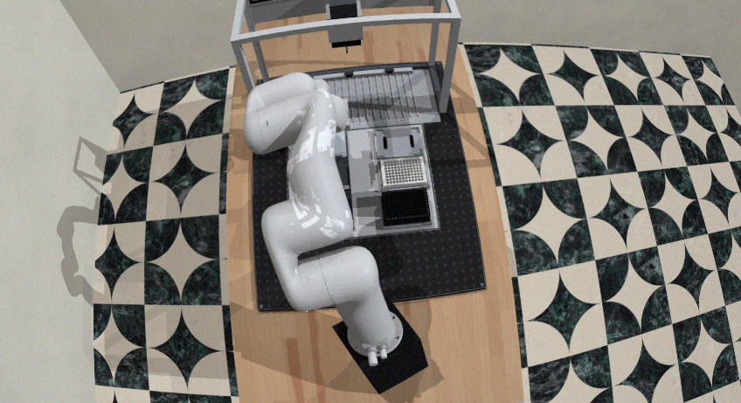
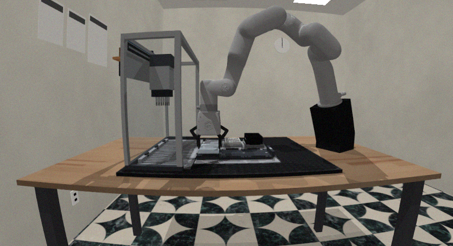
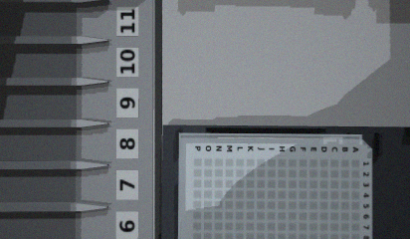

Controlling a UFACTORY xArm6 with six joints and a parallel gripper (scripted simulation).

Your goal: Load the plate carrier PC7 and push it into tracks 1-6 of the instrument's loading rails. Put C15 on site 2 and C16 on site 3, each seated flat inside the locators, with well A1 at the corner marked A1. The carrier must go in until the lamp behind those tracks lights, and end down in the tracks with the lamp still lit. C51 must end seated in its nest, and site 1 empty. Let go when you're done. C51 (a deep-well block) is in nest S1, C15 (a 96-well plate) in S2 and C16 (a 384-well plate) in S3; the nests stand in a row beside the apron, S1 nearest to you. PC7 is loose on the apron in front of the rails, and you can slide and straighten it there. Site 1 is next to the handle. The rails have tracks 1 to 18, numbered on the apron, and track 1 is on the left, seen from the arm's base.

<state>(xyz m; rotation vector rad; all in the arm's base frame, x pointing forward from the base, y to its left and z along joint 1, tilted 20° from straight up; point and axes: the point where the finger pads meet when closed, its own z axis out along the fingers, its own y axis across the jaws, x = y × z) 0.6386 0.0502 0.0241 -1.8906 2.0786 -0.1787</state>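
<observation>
The 96-well plate C15 lies 130 mm behind my hand, 210 mm to the right of it and 20 mm below it. From my hand the other things lie so: grey apron: 120 mm behind, 80 mm to the right, 40 mm below; then plate carrier PC7: 110 mm behind, 10 mm to the left, 30 mm below; then nest S3: 20 mm behind, 220 mm to the right, 40 mm below.
</observation>
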